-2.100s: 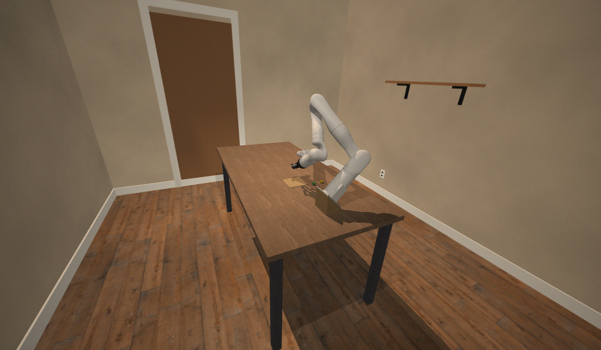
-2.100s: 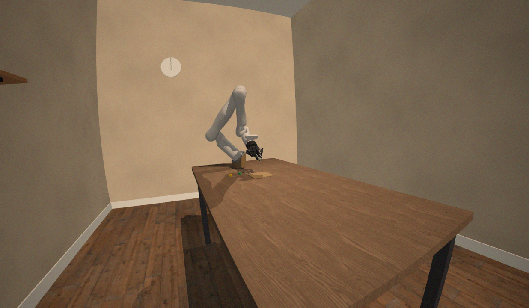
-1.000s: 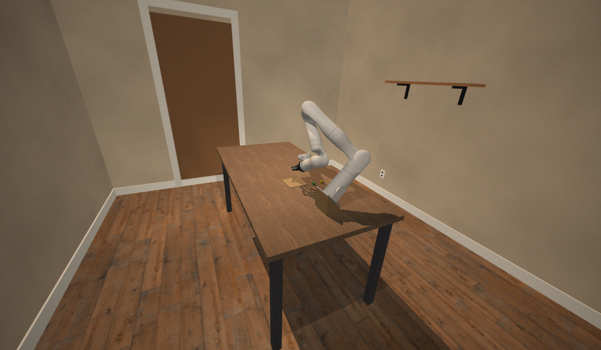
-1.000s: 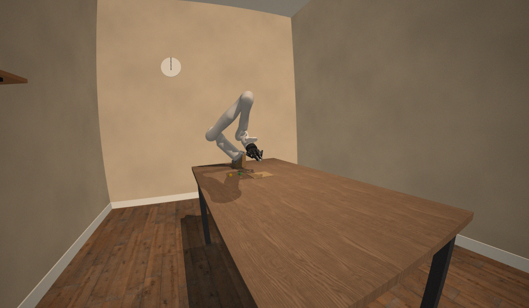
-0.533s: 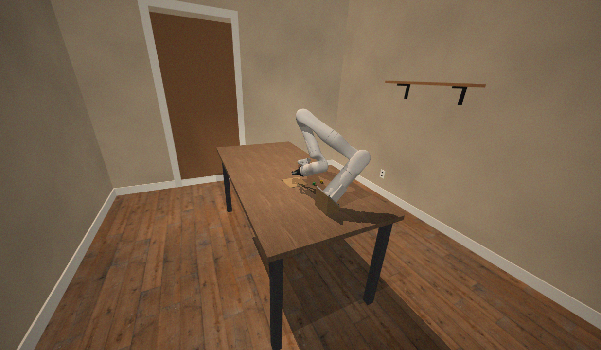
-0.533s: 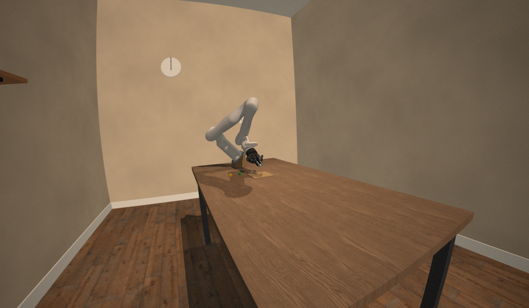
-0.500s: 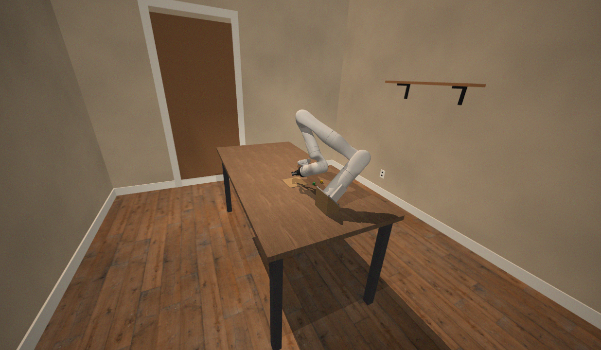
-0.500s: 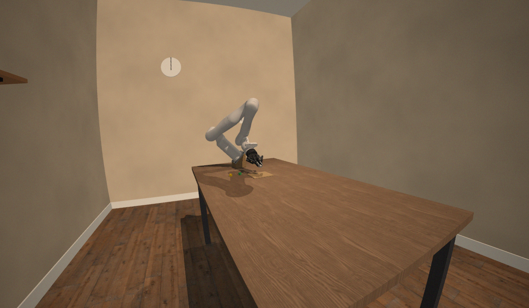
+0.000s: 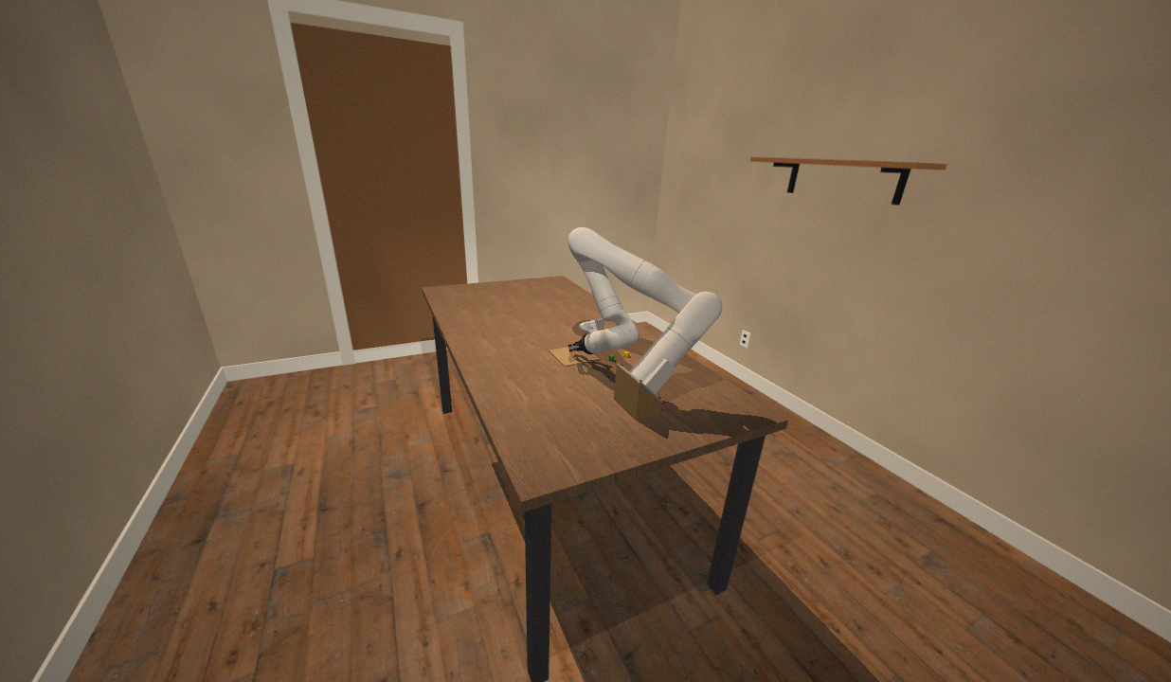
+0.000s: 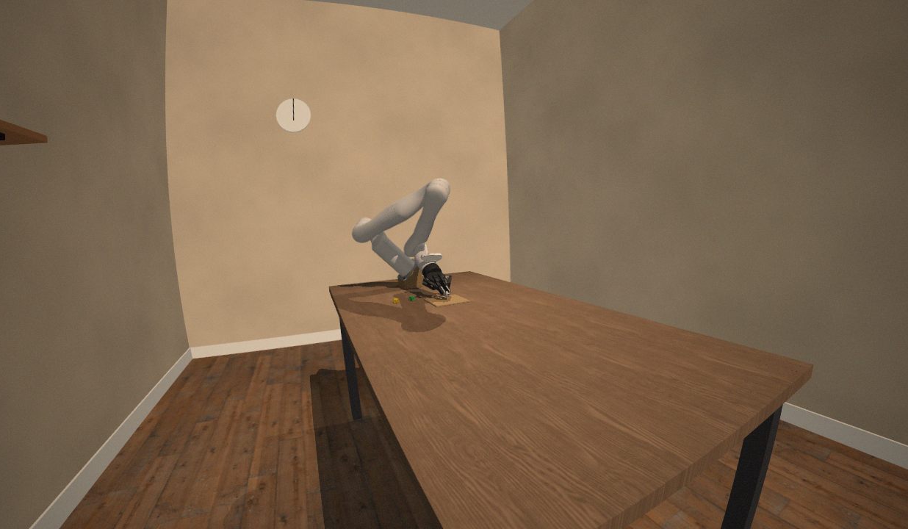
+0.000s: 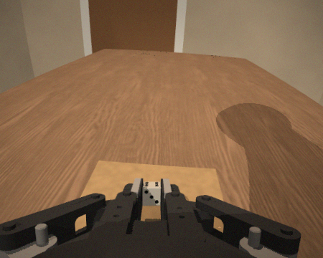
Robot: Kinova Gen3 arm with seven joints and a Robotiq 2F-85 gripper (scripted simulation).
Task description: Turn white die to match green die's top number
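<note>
Right now my hand is 1 cm short of the white die and 1 cm above it. From my hand the other things lie so: green die: 11 cm to the right, 8 cm behind, 3 cm below; then tan mat: 4 cm below, 1 cm ahead; then yellow die: 18 cm to the right, 8 cm behind, 3 cm below.
</note>
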